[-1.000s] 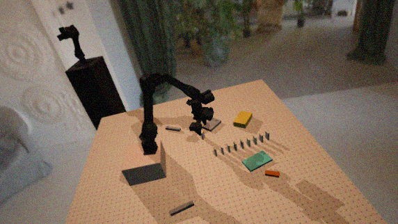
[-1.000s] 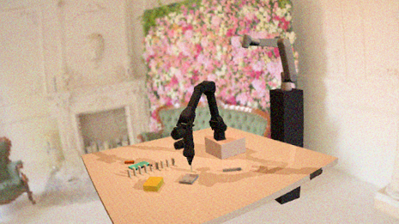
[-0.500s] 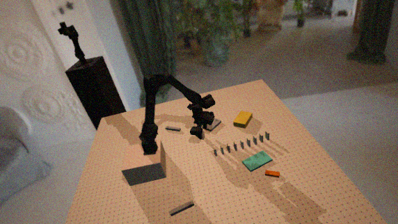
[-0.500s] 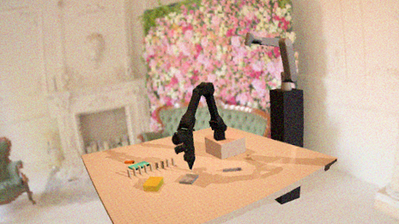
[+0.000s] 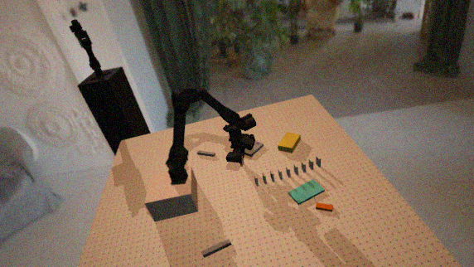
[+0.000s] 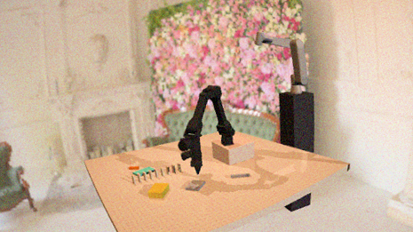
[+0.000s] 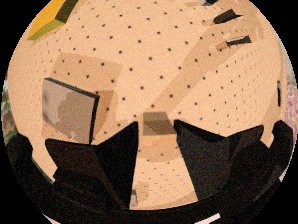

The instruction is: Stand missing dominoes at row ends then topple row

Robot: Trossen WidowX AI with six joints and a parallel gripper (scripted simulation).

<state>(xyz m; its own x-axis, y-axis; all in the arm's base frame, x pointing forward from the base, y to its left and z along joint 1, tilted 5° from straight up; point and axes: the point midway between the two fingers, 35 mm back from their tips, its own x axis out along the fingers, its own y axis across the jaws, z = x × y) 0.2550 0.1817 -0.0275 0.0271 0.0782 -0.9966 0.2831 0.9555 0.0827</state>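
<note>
Right now my gripper tip is 5 cm short of the grey plate, 12 cm to the right of it and 2 cm above it. From my gripper tip the other things lie so: orange block 34 cm ahead, 31 cm to the right, 2 cm below; yellow block 24 cm ahead, 12 cm to the left, 1 cm below; teal tile 28 cm ahead, 22 cm to the right, 2 cm below.
</note>
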